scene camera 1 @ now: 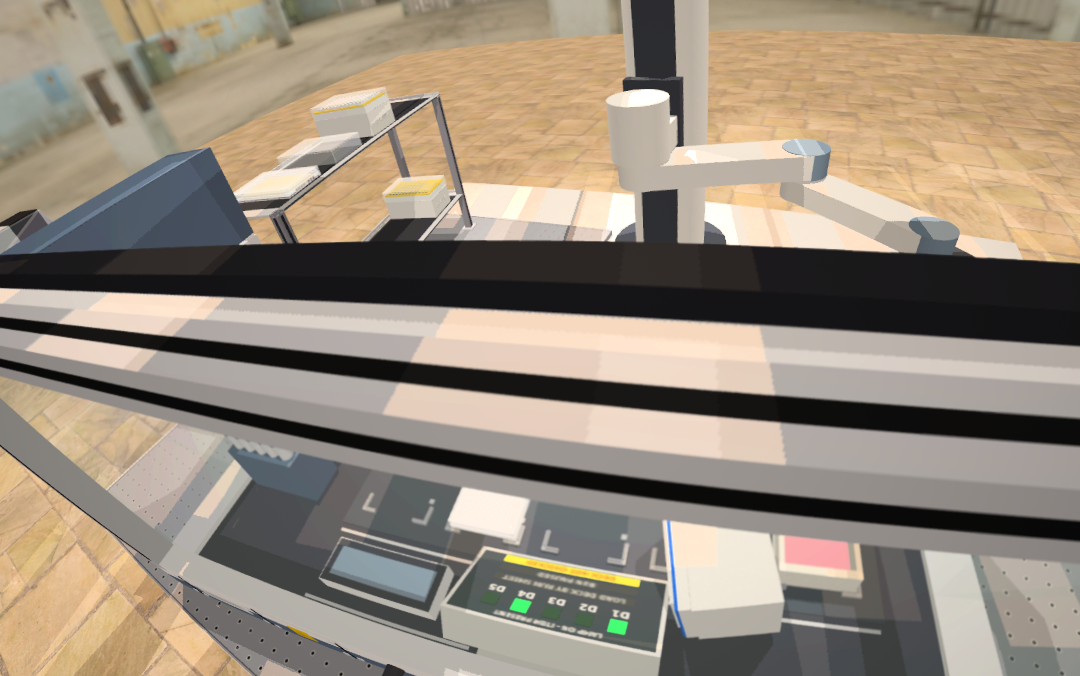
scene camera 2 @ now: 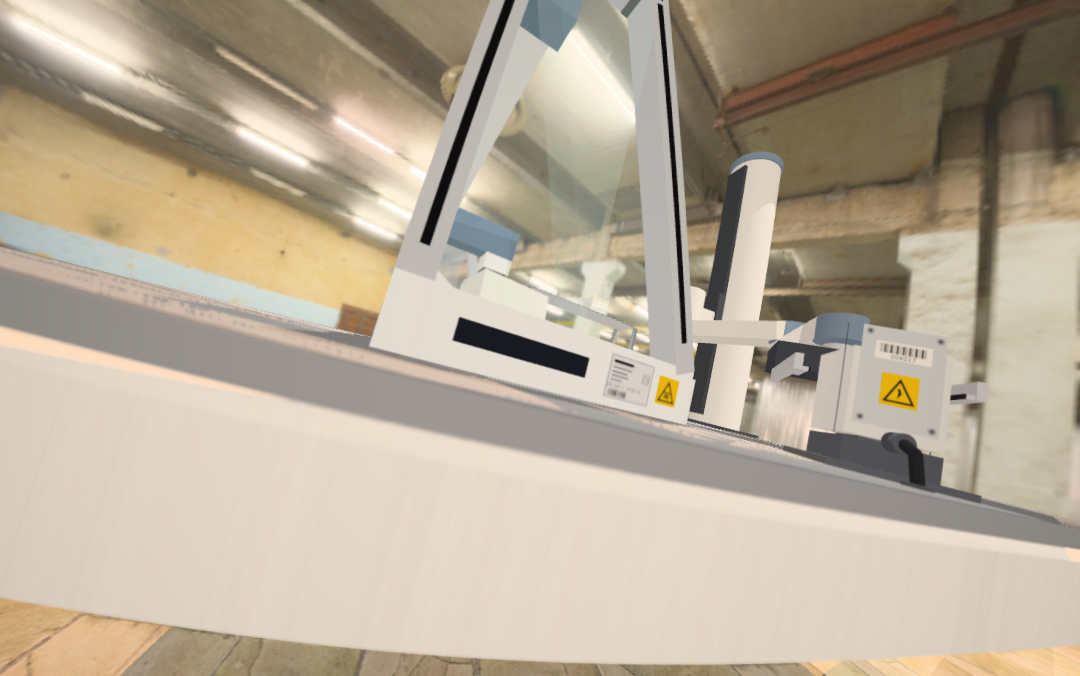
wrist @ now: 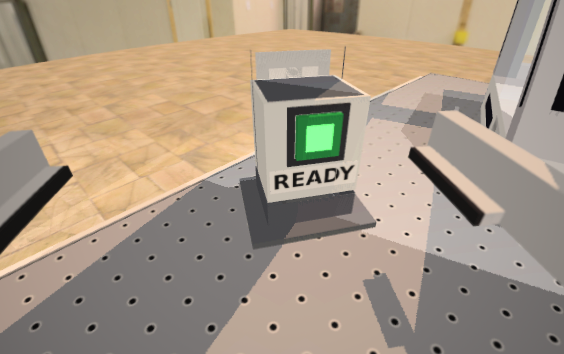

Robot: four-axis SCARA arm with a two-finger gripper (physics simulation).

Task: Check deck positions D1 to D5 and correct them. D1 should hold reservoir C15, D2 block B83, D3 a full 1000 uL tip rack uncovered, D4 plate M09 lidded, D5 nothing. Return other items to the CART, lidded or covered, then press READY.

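Places are measured from the arm's base along level axes (x ahead, y left, z up), in centimetres.
Where they show: gripper, between the fingertips: (wrist: 243,141).
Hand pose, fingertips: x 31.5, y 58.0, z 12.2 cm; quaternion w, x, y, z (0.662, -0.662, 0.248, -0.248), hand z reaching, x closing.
After its pixels a point has its place.
My gripper (wrist: 243,141) @(x 31.5, y 58.0, z 12.2 cm) is open and empty, its fingers apart in front of the READY box (wrist: 310,185) @(x 38.9, y 60.2, z 5.3 cm) (scene camera 2: 924,422) @(x 40.9, y 66.1, z 6.4 cm). The green READY button (wrist: 320,137) @(x 38.9, y 59.6, z 9.3 cm) has a bright centre. In scene camera 1, the lamp panel (scene camera 1: 549,617) shows D1 and D4 green; D2, D3 and D5 are dark. A pink-topped reservoir (scene camera 1: 816,552) @(x 65.9, y 36.1, z 7.1 cm) stands at the right, a white lidded plate (scene camera 1: 488,510) at D4. D3 and D5 show bare corner brackets; D2 is mostly hidden. The cart (scene camera 1: 452,159) @(x 3.7, y -52.1, z 20.6 cm) holds a tip rack (scene camera 1: 350,115) @(x 29.6, y -51.9, z 40.8 cm), a grey item (scene camera 1: 318,149) @(x 41.0, y -49.5, z 38.8 cm) and a white plate (scene camera 1: 278,184) @(x 52.8, y -46.7, z 37.9 cm) on top, another tip rack (scene camera 1: 416,197) @(x 16.9, y -54.5, z 16.8 cm) below. Labels are unreadable.
A broad frame beam (scene camera 1: 597,350) @(x 86.8, y 22.4, z 51.7 cm) crosses scene camera 1. A white box with a blue edge (scene camera 1: 729,585), a small screen (scene camera 1: 386,569) and a blue block (scene camera 1: 286,474) stand on the deck. A large blue box (scene camera 1: 151,211) @(x 77.8, y -28.8, z 48.0 cm) is beside the cart. The perforated table (wrist: 300,312) @(x 32.8, y 55.7, z 1.3 cm) lies below the gripper.
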